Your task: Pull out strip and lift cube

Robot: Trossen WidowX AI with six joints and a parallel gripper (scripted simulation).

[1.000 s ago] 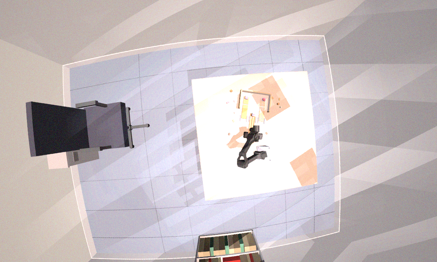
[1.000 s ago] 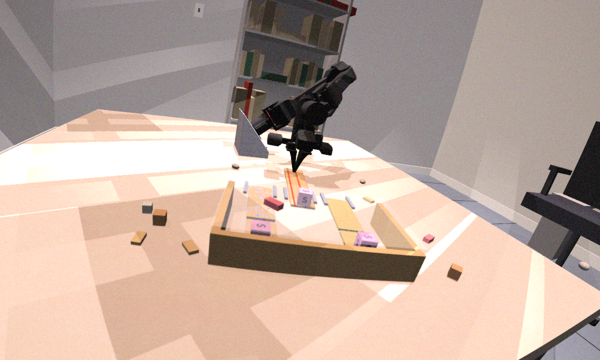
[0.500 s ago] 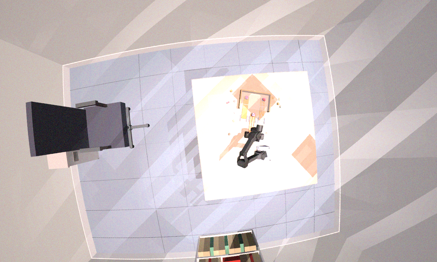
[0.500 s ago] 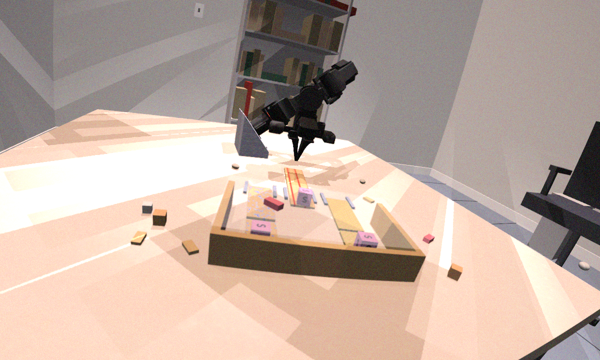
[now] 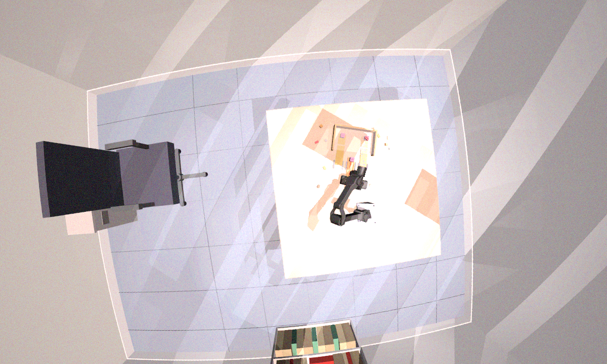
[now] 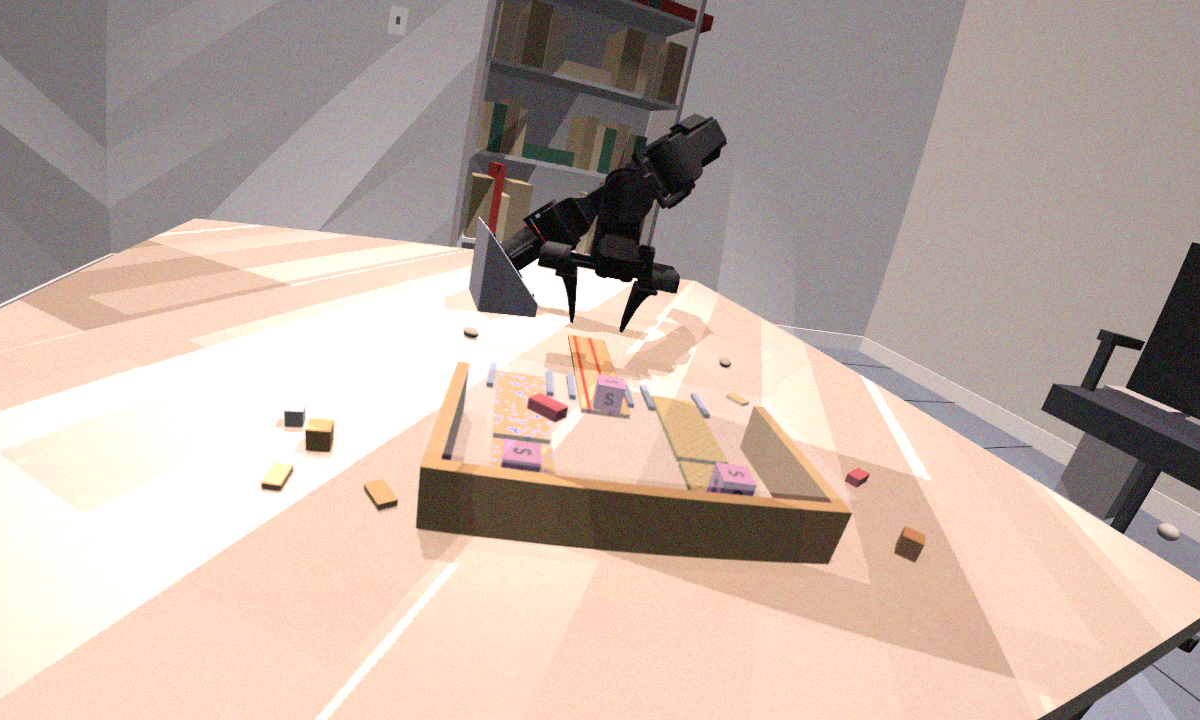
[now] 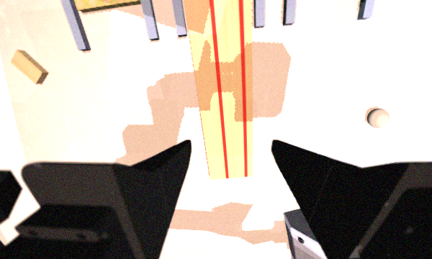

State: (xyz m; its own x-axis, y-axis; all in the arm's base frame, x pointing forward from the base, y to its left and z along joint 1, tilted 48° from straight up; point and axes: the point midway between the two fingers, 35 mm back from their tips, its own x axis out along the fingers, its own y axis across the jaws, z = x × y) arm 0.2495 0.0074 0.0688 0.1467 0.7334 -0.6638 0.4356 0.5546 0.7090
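Now: the red-striped strip 5 cm ahead of my gripper tip, 4 cm below it and 2 cm to the right of it.
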